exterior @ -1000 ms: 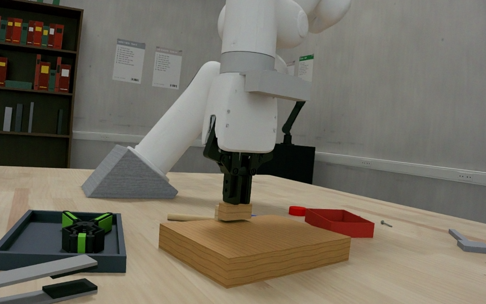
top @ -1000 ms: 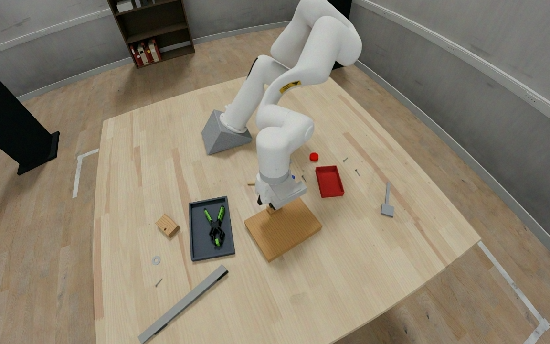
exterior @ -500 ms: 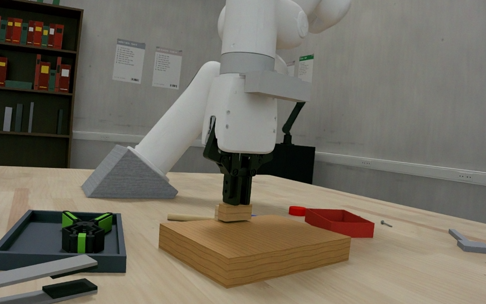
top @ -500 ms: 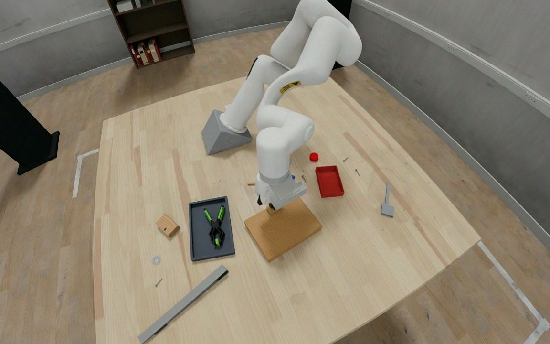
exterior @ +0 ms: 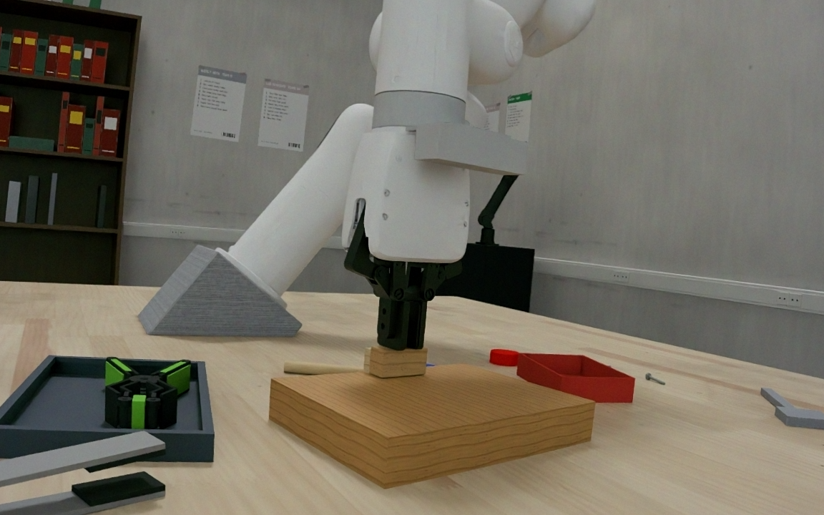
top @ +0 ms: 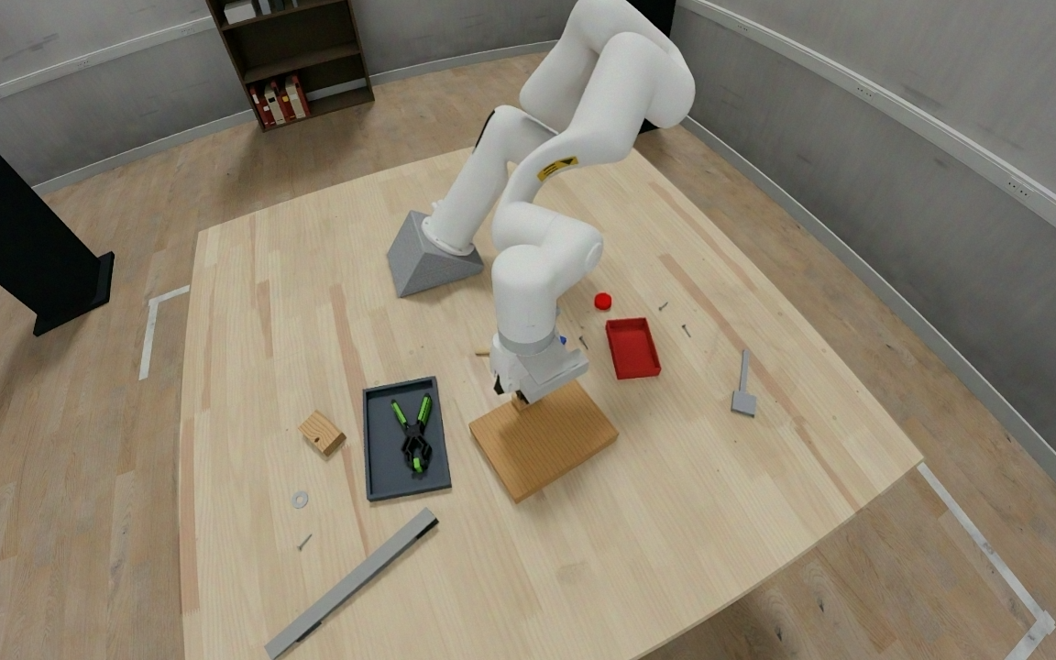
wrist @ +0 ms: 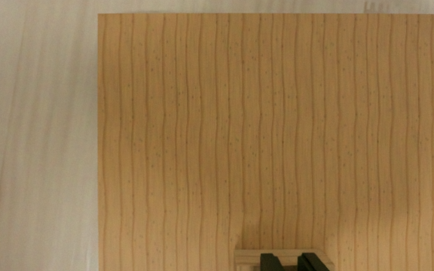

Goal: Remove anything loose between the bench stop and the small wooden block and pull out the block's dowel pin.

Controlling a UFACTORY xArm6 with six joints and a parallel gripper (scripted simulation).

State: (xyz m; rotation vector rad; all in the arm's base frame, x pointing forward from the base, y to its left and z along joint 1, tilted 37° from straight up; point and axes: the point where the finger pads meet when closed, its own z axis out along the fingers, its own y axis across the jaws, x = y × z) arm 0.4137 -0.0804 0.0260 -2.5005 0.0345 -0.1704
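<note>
The dowel pin is 2 cm below my hand. The rest, counted from my hand: loose dowel (13 cm behind, 7 cm below, 1 cm to the left); then bench board (5 cm below, 5 cm ahead, 1 cm to the right); then small wooden block (3 cm below).
</note>
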